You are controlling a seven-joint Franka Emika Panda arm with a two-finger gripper.
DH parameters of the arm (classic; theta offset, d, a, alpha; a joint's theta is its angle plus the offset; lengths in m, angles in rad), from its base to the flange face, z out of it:
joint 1: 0 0.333 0 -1.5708
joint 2: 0 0 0 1.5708
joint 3: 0 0.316 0.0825 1.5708
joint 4: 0 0 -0.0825 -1.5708
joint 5: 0 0.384 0 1.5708
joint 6: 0 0 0.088 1.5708
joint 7: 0 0.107 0 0
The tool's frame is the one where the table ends.
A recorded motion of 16 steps. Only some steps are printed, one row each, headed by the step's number.
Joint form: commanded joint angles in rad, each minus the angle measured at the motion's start. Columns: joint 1, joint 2, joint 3, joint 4, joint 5, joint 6, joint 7.
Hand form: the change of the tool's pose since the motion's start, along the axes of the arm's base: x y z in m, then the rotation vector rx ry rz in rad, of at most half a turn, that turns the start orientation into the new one. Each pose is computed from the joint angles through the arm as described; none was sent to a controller.
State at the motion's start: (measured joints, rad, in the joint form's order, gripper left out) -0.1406 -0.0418 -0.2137 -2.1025 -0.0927 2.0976 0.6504
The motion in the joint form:
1: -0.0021 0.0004 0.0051 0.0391 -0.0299 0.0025 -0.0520
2: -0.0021 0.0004 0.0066 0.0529 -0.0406 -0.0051 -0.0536
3: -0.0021 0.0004 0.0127 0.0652 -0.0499 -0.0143 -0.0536
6: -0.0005 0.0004 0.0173 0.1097 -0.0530 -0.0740 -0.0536
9: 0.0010 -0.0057 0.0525 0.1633 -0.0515 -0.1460 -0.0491
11: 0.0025 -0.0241 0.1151 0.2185 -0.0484 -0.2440 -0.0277
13: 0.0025 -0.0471 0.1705 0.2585 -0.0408 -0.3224 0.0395
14: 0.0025 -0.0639 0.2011 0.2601 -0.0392 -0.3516 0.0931
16: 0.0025 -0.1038 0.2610 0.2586 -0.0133 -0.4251 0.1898
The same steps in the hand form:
1: 0.0078 -0.0028 0.0187 -0.0408 -0.0244 0.0682
2: 0.0097 -0.0033 0.0246 -0.0525 -0.0264 0.0750
3: 0.0119 -0.0012 0.0297 -0.0622 -0.0262 0.0840
6: 0.0144 0.0001 0.0455 -0.0627 -0.0102 0.0841
9: 0.0207 0.0180 0.0682 -0.0609 0.0001 0.1065
11: 0.0243 0.0521 0.0962 -0.0554 0.0190 0.1360
13: 0.0224 0.0830 0.1210 -0.0493 0.0241 0.1129
14: 0.0187 0.1004 0.1282 -0.0488 0.0284 0.0863
16: 0.0059 0.1367 0.1417 -0.0291 0.0498 0.0379

